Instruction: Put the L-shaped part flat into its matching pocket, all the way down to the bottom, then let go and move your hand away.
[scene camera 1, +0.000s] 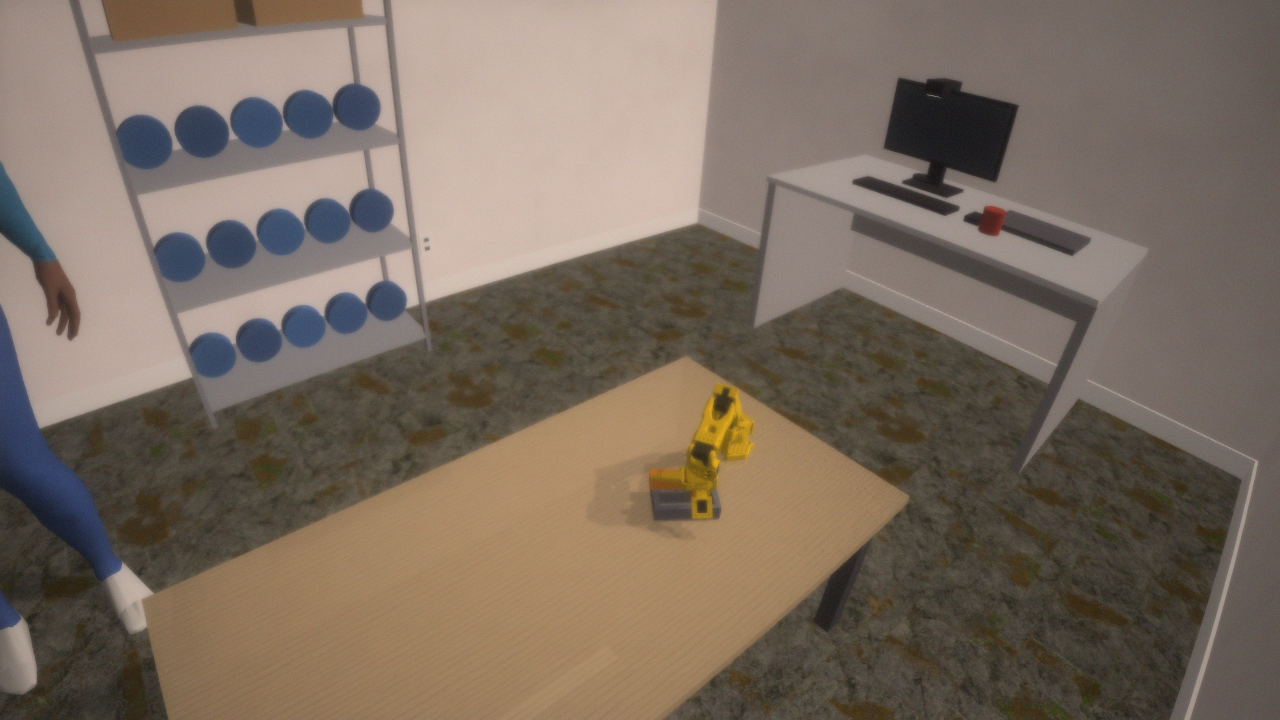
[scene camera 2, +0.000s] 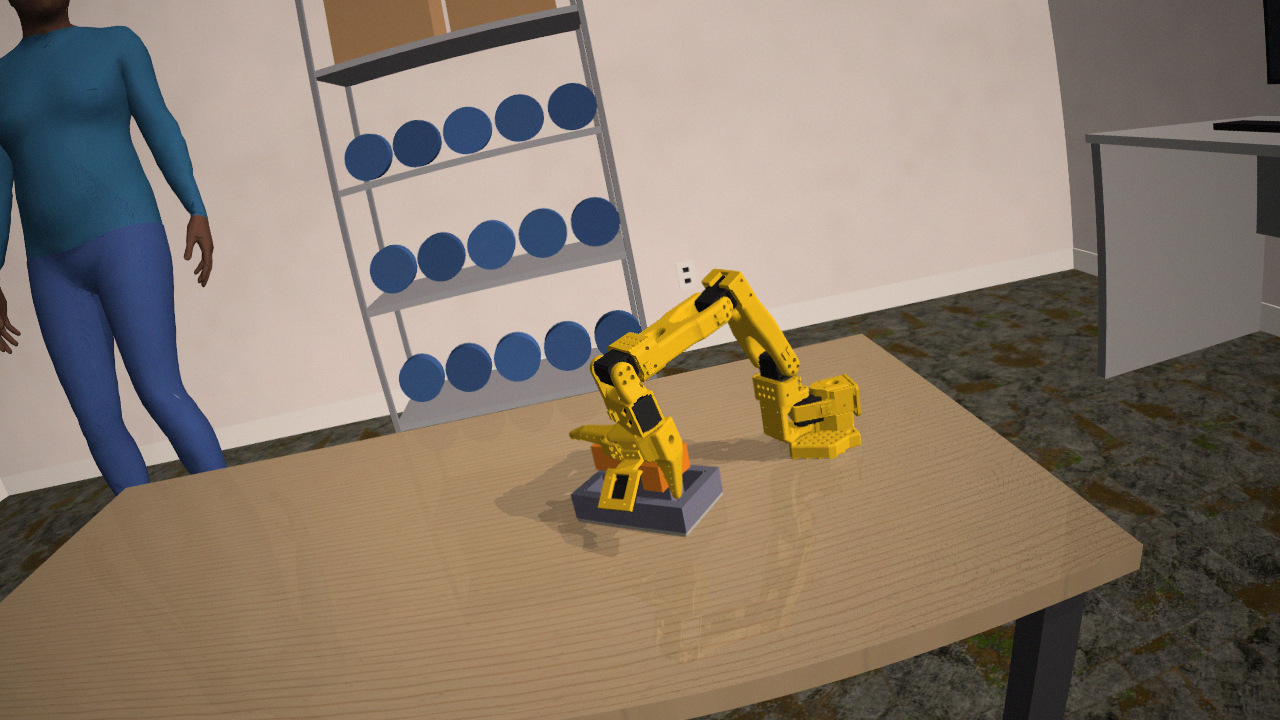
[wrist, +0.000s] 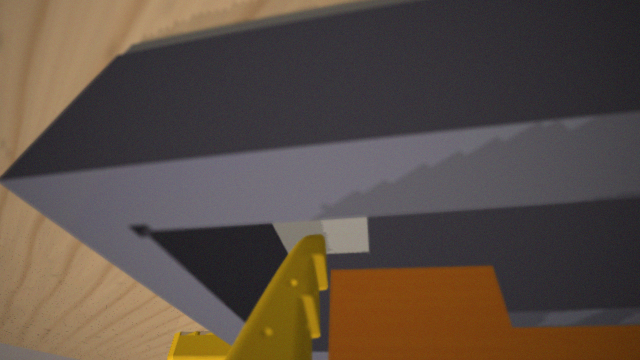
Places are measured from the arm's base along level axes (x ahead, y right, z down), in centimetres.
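Pixels of known places: hand at its tool point: (scene camera 2: 675, 494) (wrist: 325, 254); arm's base at its link origin: (scene camera 1: 723, 450) (scene camera 2: 804, 444).
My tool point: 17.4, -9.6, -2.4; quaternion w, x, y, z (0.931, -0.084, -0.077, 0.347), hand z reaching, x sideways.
Observation:
For each thing: its top centre in the pictures, then the offset to it from my tool point, as dx, dy, dz. "*": a spot on its surface instead. Level surfaces: height alone.
- orange L-shaped part at its top centre: (scene camera 2: 629, 450) (scene camera 1: 676, 479) +3.7, +4.7, -4.2
- dark grey pocket block at its top centre: (wrist: 526, 311) (scene camera 2: 644, 480) (scene camera 1: 685, 493) +2.9, +2.4, -1.3
- wooden table at its surface level: dz +2.4
- pale patch at a spot on its surface: (wrist: 347, 235) * -1.2, +2.0, +1.9
The orange L-shaped part (scene camera 1: 657, 484) (scene camera 2: 657, 478) (wrist: 410, 315) is at the dark grey pocket block (scene camera 1: 667, 513) (scene camera 2: 657, 519) (wrist: 250, 95). In scene camera 2 it rises above the rim, its left end higher than the wall, while its near portion reaches inside the opening. It is not flush; its exact tilt is partly hidden by the gripper. My gripper (scene camera 2: 624, 463) is fully open, low over the block. In the wrist view its notched fixed jaw (wrist: 300, 295) is inside the opening, left of the part with a narrow gap. The moving jaw is out of that picture.
The block stands on the wooden table (scene camera 1: 429, 573) (scene camera 2: 402, 573). The arm's base (scene camera 1: 738, 440) (scene camera 2: 827, 440) is behind it, to the right in scene camera 2. A pale patch (wrist: 347, 235) shows inside the opening beyond the jaw tip. A shelf rack, a desk and a person are away from the table.

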